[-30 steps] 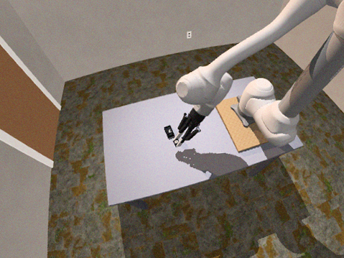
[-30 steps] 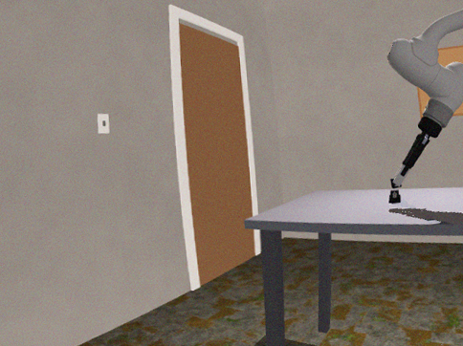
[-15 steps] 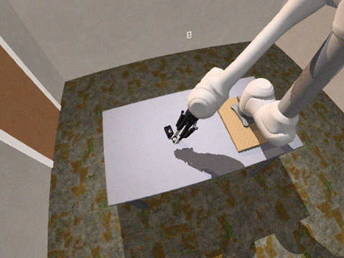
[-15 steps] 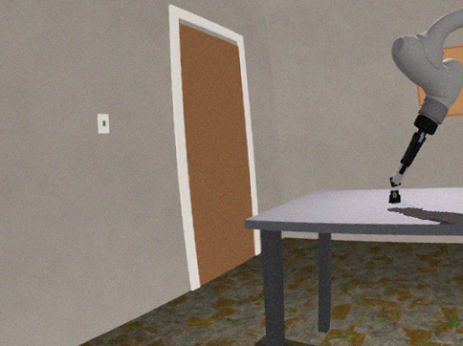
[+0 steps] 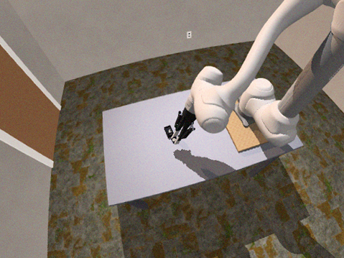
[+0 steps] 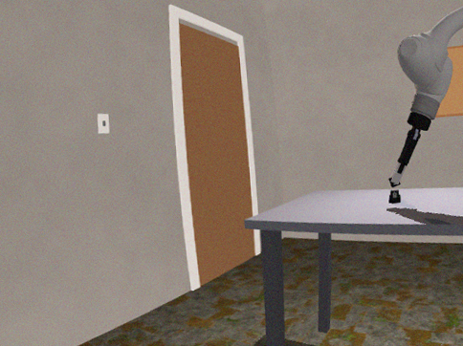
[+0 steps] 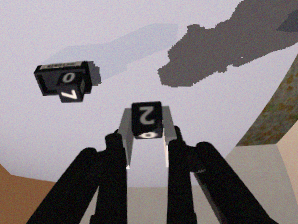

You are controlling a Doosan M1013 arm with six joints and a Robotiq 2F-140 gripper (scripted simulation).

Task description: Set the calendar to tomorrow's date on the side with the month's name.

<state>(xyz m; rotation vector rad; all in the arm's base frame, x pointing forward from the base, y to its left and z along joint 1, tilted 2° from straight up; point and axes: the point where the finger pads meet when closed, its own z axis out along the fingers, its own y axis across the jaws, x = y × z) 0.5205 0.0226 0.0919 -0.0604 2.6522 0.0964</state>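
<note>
My hand is 1 cm short of the dark cube and 2 cm above it.
</note>
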